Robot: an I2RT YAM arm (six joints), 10 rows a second.
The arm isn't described. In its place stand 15 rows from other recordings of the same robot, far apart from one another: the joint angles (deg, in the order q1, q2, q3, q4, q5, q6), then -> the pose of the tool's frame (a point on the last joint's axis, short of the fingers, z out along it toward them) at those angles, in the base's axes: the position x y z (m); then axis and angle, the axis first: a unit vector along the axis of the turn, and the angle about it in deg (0 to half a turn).
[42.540, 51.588, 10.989, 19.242, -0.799, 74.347] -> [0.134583, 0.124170, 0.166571, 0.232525, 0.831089, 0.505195, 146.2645]
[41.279, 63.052, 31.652, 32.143, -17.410, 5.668] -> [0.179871, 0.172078, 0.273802, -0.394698, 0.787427, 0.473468, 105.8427]
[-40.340, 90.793, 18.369, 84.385, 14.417, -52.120] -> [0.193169, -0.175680, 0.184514, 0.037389, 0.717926, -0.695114, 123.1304]
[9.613, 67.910, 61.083, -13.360, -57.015, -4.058] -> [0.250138, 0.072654, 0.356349, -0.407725, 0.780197, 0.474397, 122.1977]
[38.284, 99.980, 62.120, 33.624, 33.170, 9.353] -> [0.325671, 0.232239, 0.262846, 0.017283, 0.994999, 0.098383, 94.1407]
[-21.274, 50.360, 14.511, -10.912, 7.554, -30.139] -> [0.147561, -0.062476, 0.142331, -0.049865, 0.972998, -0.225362, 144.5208]
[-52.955, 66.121, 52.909, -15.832, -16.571, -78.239] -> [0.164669, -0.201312, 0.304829, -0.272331, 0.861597, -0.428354, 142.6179]
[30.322, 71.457, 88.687, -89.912, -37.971, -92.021] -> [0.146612, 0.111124, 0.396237, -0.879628, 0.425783, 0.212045, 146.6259]
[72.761, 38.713, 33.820, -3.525, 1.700, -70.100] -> [0.051872, 0.163608, 0.301454, -0.943771, 0.330559, 0.005203, 98.4161]
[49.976, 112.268, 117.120, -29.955, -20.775, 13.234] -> [0.283740, 0.357496, 0.392805, -0.380368, 0.815005, 0.437135, 136.6015]
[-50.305, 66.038, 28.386, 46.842, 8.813, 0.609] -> [0.156235, -0.196759, 0.270028, 0.444288, 0.750358, -0.489460, 96.1714]
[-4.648, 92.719, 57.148, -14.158, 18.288, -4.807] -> [0.334379, -0.038393, 0.201237, 0.056515, 0.980743, -0.186946, 141.8975]
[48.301, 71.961, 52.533, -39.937, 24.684, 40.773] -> [0.173045, 0.171879, 0.248112, -0.005832, 0.999333, 0.036053, 141.6401]
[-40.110, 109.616, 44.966, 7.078, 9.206, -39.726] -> [0.245867, -0.214560, 0.074338, 0.025967, 0.970187, -0.240963, 161.1197]
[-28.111, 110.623, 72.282, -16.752, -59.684, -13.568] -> [0.362882, -0.159008, 0.180238, -0.047538, 0.921558, 0.385319, 131.3368]
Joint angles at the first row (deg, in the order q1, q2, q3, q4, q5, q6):
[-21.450 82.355 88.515 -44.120 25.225 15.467]
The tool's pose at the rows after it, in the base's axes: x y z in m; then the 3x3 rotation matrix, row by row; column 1 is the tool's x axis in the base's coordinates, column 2 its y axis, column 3 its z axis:
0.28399, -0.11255, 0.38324; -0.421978, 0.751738, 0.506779; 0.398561, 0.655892, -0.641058; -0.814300, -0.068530, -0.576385
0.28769, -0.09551, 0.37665; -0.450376, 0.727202, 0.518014; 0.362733, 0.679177, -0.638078; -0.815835, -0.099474, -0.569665
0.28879, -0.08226, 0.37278; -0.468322, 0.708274, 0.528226; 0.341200, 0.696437, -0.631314; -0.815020, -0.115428, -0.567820
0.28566, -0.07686, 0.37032; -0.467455, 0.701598, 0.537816; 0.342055, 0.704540, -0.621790; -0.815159, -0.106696, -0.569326
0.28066, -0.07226, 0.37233; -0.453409, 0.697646, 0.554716; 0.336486, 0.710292, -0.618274; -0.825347, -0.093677, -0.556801
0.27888, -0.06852, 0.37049; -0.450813, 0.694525, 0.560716; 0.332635, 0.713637, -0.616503; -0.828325, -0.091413, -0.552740
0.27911, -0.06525, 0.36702; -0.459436, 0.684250, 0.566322; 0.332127, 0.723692, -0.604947; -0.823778, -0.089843, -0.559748
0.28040, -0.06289, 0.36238; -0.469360, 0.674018, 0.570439; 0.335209, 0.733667, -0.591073; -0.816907, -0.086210, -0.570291
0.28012, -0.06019, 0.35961; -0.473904, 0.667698, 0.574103; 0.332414, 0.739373, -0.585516; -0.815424, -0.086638, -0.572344
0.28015, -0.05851, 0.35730; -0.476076, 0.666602, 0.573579; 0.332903, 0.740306, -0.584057; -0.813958, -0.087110, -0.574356
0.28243, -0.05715, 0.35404; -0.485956, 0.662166, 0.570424; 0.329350, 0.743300, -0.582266; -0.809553, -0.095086, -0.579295
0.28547, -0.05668, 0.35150; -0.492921, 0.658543, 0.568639; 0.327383, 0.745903, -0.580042; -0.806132, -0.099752, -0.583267
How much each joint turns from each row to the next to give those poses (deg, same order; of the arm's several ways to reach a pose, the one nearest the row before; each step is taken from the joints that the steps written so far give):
[2.806 -0.266 -2.554 0.174 1.224 0.264]
[3.515 -0.701 -2.108 0.964 2.286 -0.347]
[2.643 -0.614 -1.319 0.179 1.409 0.170]
[0.882 -1.054 -1.406 0.263 -0.084 0.617]
[0.703 -1.490 -1.055 0.614 0.086 0.264]
[0.704 -0.709 -1.056 0.528 0.351 0.263]
[0.615 -0.176 -0.791 0.178 -0.349 0.177]
[0.442 0.087 -0.791 0.263 -0.613 0.264]
[0.524 -0.263 -0.791 0.349 -0.003 0.087]
[0.353 -0.090 -0.530 0.177 0.175 0.263]
[0.352 0.439 -0.264 0.177 0.175 -0.085]
[0.175 0.615 -0.002 0.263 0.000 -0.089]

